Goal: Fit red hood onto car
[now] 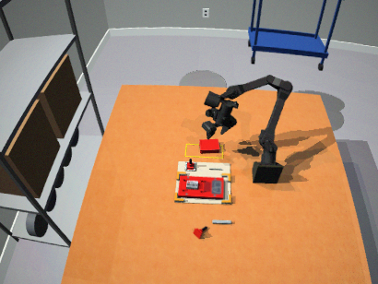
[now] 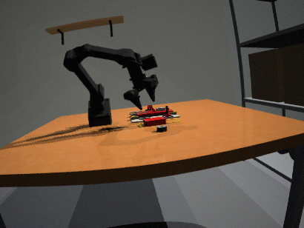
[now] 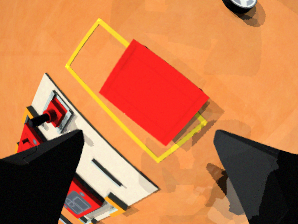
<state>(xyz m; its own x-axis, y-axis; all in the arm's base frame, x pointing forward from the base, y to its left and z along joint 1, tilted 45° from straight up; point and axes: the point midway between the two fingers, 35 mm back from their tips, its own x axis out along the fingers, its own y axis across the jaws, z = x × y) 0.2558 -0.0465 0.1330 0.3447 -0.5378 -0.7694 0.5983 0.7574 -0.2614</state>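
Right now my gripper tip is 2 cm short of the red hood and 7 cm above it. The rest, counted from my gripper tip: jig: 2 cm ahead, 23 cm to the left, 8 cm below; grey engine block: 6 cm ahead, 26 cm to the left, 6 cm below; small round wheel: 5 cm ahead, 15 cm to the right, 8 cm below.
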